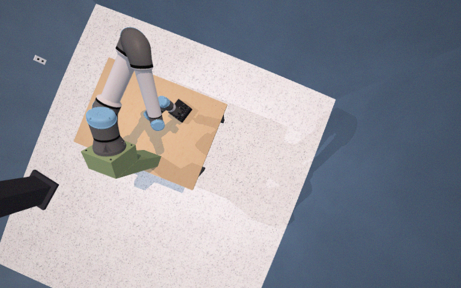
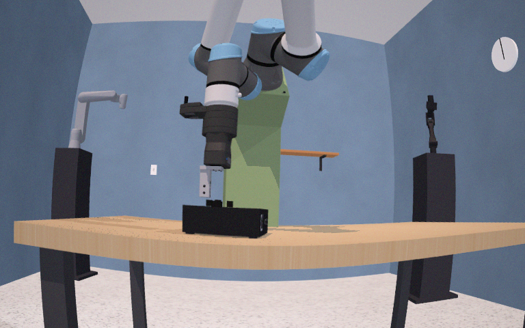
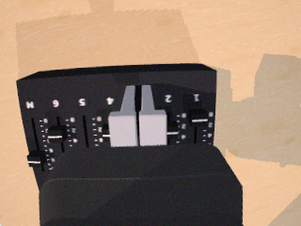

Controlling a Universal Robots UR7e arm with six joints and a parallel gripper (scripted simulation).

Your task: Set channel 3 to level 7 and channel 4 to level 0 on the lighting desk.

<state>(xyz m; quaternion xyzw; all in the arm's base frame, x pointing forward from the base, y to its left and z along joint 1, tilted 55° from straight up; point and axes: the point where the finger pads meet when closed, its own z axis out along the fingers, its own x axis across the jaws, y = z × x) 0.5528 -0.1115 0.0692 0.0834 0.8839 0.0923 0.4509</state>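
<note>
Now: the channel 3 cap 30 mm below my hand and 20 mm to the left of it. Round my hand: channel 4 cap: 30 mm below, 20 mm to the left, 20 mm ahead; then channel 2 cap: 30 mm to the left, 30 mm below, 20 mm behind; then channel 1 cap: 40 mm behind, 30 mm below, 20 mm to the left.
</note>
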